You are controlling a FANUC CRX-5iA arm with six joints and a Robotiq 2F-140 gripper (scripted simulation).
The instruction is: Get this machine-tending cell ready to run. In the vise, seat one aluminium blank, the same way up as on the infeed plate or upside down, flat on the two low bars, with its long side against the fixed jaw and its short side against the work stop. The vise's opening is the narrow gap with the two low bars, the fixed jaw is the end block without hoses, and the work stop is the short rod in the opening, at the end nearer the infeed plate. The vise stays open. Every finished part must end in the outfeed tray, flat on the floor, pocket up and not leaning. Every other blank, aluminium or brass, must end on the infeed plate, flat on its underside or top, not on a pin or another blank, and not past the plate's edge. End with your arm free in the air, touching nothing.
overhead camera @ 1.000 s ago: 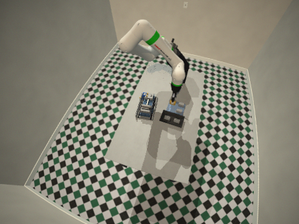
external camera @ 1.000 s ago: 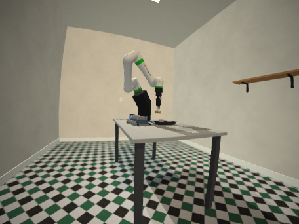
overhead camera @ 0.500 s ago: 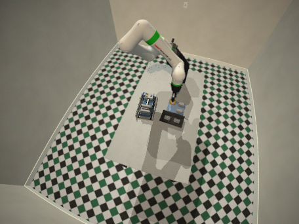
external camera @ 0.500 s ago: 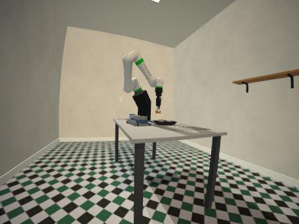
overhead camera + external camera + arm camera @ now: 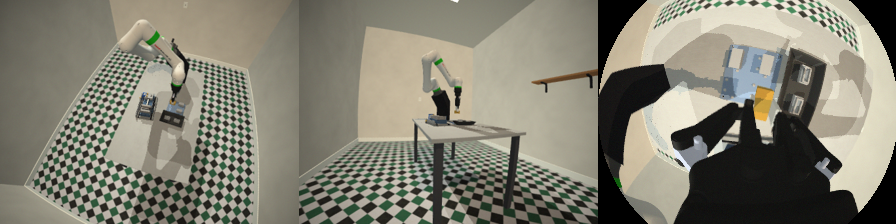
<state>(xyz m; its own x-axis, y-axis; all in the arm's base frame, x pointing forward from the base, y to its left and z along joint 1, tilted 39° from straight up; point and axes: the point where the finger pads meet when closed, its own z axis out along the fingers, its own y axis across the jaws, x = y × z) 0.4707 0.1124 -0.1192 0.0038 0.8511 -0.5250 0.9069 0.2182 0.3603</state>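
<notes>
My hand is 40 mm above the brass blank.
</notes>
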